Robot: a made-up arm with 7 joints. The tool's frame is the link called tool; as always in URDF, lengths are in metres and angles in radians.
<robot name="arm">
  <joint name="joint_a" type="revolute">
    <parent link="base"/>
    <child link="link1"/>
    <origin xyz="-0.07 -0.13 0.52" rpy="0 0 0"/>
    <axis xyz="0 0 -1"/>
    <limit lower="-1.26" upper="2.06"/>
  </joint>
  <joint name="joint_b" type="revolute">
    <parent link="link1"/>
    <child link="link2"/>
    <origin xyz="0.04 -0.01 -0.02" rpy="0 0 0"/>
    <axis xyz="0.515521 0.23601 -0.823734"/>
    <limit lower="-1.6" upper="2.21"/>
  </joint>
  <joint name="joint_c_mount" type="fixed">
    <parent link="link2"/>
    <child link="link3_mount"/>
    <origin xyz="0.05 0.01 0.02" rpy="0 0 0"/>
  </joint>
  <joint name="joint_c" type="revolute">
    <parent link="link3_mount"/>
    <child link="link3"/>
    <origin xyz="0.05 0.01 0.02" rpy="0 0 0"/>
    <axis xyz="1 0 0"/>
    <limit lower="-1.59" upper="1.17"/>
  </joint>
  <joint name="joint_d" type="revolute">
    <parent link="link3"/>
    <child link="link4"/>
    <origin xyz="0.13 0.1 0.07" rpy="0 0 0"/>
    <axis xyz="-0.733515 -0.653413 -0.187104"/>
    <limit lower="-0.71" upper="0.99"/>
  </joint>
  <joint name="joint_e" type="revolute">
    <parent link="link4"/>
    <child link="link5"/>
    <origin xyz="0.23 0.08 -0.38" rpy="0 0 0"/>
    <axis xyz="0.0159 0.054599 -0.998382"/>
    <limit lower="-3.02" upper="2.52"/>
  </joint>
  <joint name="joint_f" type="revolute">
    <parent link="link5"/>
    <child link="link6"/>
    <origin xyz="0.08 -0.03 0.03" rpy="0 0 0"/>
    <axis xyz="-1 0 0"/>
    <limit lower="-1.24" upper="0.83"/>
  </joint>
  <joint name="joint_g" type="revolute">
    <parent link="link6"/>
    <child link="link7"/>
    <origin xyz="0.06 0.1 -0.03" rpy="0 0 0"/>
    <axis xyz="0 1 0"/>
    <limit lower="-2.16" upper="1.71"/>
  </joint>
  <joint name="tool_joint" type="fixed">
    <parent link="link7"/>
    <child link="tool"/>
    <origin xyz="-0.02 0.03 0" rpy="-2.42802 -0.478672 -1.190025"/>
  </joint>
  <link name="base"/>
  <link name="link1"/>
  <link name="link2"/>
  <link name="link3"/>
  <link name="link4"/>
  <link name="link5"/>
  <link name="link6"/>
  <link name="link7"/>
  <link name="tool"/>
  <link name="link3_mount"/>
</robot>
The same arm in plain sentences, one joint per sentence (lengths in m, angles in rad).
The arm has seven revolute joints in a row. What follows holds with every joint at zero, and every direction is one of the base frame's. The first joint is mounted 0.07 m along -x and 0.13 m along -y and 0.52 m along +z from the base frame's origin and rotates about -z, from -1.26 to 2.06 rad. The second joint is mounted 0.04 m along +x and 0.01 m along -y and 0.02 m along -z from the first joint and rotates about the direction (0.515521, 0.23601, -0.823734), from -1.6 to 2.21 rad. The third joint is mounted 0.1 m along +x and 0.02 m along +y and 0.04 m along +z from the second joint and rotates about +x, from -1.59 to 1.17 rad. The fourth joint is mounted 0.13 m along +x and 0.1 m along +y and 0.07 m along +z from the third joint and rotates about the direction (-0.733515, -0.653413, -0.187104), from -0.71 to 0.99 rad. The fifth joint is mounted 0.23 m along +x and 0.08 m along +y and 0.38 m along -z from the fourth joint and rotates about the direction (0.0159, 0.054599, -0.998382), from -3.02 to 2.52 rad. The sixth joint is mounted 0.08 m along +x and 0.03 m along -y and 0.03 m along +z from the fifth joint and rotates about -x, from -1.24 to 0.83 rad. The seventh joint is mounted 0.06 m along +x and 0.1 m along +y and 0.03 m along -z from the sixth joint and rotates about +y, from -2.16 to 1.71 rad. The tool frame, which is the frame that the pose is given for, is mounted 0.02 m along -x and 0.03 m along +y from the seventh joint; its axes are the base frame's turned by roll -2.428, pitch -0.4787 and yaw -1.19 rad (as in URDF: about the fixed x, then y, then z).
